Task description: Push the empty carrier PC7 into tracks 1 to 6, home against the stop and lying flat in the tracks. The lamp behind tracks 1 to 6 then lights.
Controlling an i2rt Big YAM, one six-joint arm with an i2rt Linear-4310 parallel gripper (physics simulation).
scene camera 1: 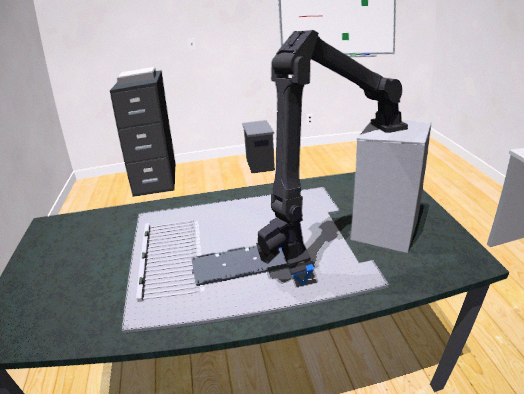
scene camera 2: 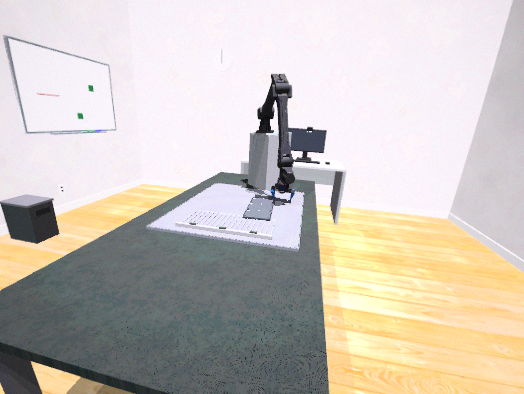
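Seen in the pictures: gripper, between the fingertips: (scene camera 1: 299, 274) (scene camera 2: 281, 201); arm's base, origin of its link: (scene camera 1: 388, 126) (scene camera 2: 264, 132).
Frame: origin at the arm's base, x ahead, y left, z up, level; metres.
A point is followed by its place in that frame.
Note:
The dark grey carrier PC7 (scene camera 1: 230, 266) {y 0.107, x 0.577, z -0.368 m} (scene camera 2: 259, 208) {y 0.089, x 0.569, z -0.368 m} looks flat. Its left end in scene camera 1 is at the entry edge of the ribbed tracks (scene camera 1: 170, 260) {y 0.016, x 0.775, z -0.377 m} (scene camera 2: 212, 220) {y -0.092, x 0.779, z -0.375 m}, toward their near side, and most of its length lies outside them. I cannot read track numbers. The white stop bar (scene camera 1: 142, 268) {y 0.056, x 0.870, z -0.363 m} (scene camera 2: 237, 231) {y 0.056, x 0.878, z -0.363 m} stands at the far end of the tracks from the carrier. Small dark green blocks on it show no clear light. My gripper (scene camera 1: 295, 264) {y 0.191, x 0.373, z -0.378 m} (scene camera 2: 283, 195) {y 0.191, x 0.373, z -0.378 m} is open and empty, low at the carrier's outer end, with blue fingertips apart. The wrist hides that end; contact is unclear.
A pale board (scene camera 1: 165, 314) {y 0.269, x 0.794, z -0.379 m} (scene camera 2: 292, 239) {y 0.283, x 0.853, z -0.379 m} lies under the tracks and carrier on the dark green table (scene camera 1: 65, 280) {y 0.031, x 1.171, z -0.392 m} (scene camera 2: 165, 310) {y -0.010, x 1.308, z -0.392 m}. The arm's tall grey pedestal (scene camera 1: 385, 190) {y 0.121, x 0.063, z -0.169 m} (scene camera 2: 257, 155) {y -0.032, x 0.072, z -0.157 m} stands at the table's right in scene camera 1, beyond the board.

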